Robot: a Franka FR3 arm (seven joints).
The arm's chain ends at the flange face. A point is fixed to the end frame.
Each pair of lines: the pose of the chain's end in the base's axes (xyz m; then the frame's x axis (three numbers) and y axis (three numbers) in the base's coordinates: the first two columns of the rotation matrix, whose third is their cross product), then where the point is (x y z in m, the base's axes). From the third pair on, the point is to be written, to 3 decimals.
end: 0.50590 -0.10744 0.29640 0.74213 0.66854 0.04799 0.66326 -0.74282 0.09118
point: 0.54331 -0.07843 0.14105
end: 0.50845 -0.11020 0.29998 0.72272 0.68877 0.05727 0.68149 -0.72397 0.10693
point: 0.54780 -0.08097 0.14515
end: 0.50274 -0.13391 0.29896 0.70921 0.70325 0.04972 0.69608 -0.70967 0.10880
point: 0.541 -0.105 0.144
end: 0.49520 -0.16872 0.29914 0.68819 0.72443 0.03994 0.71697 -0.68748 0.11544
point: 0.532 -0.140 0.144
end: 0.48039 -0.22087 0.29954 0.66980 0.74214 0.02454 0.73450 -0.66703 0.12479
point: 0.516 -0.194 0.143
